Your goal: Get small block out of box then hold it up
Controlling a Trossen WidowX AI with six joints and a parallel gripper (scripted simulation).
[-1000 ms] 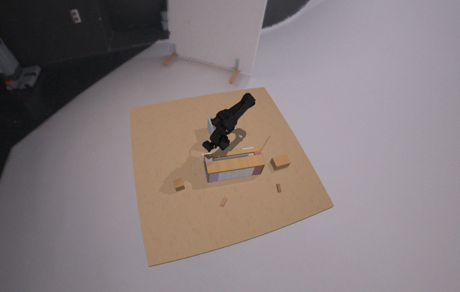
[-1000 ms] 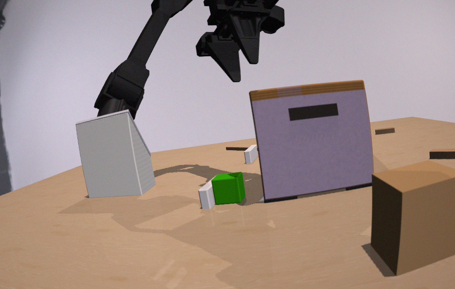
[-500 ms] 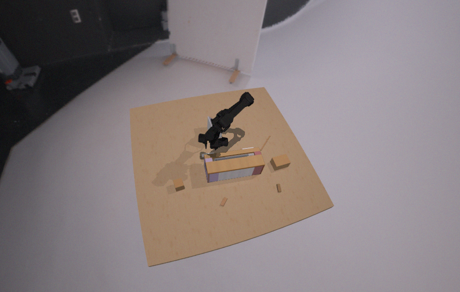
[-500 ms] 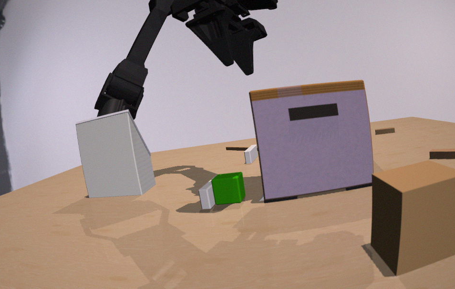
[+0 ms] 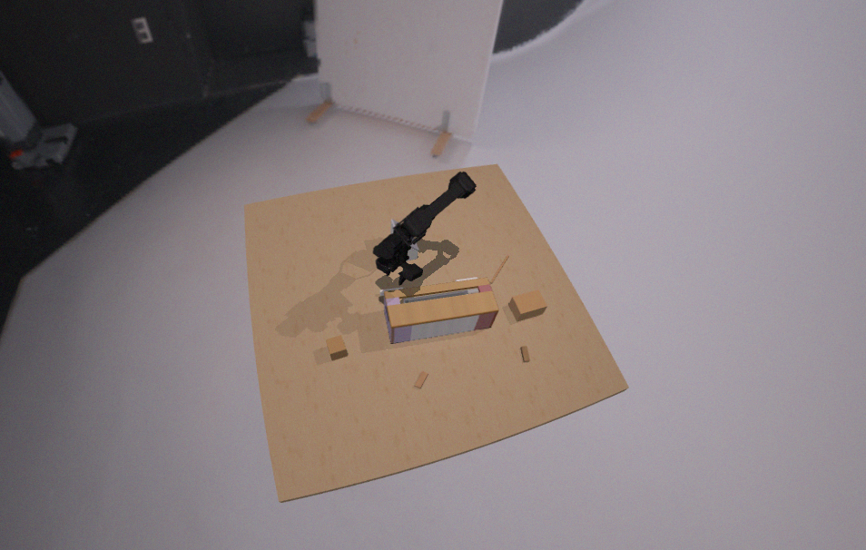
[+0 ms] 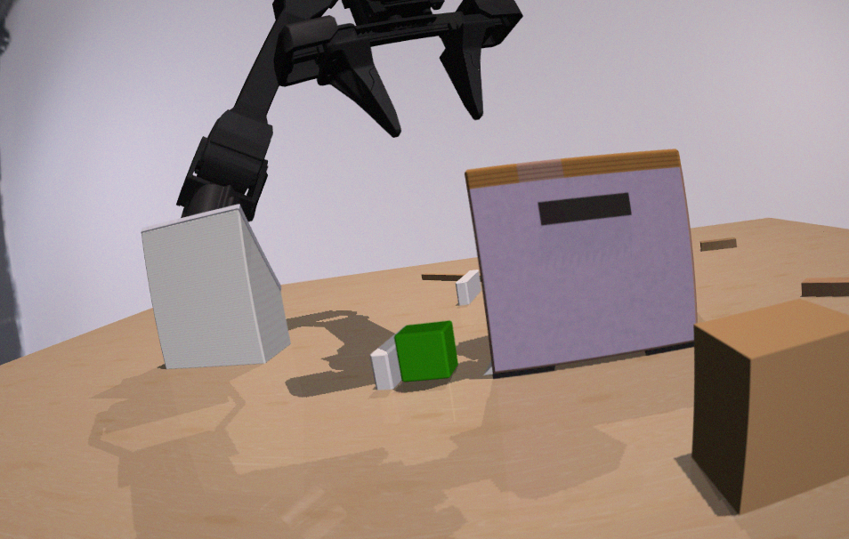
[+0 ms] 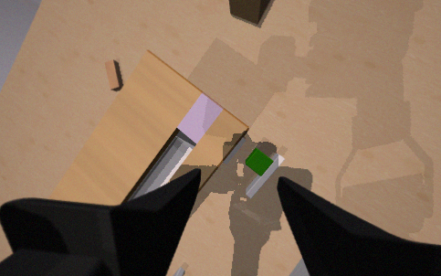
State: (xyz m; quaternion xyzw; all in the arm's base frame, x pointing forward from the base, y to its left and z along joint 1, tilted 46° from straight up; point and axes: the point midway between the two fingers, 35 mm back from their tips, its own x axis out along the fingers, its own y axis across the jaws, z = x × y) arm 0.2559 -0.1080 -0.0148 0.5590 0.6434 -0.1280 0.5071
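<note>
Now: the green block 3 cm behind my gripper tip, 1 cm to the right of it and 15 cm below it. Round my gripper tip: brown cube (15 cm ahead, 23 cm to the right, 14 cm below); box (5 cm ahead, 15 cm to the left, 10 cm below).
</note>
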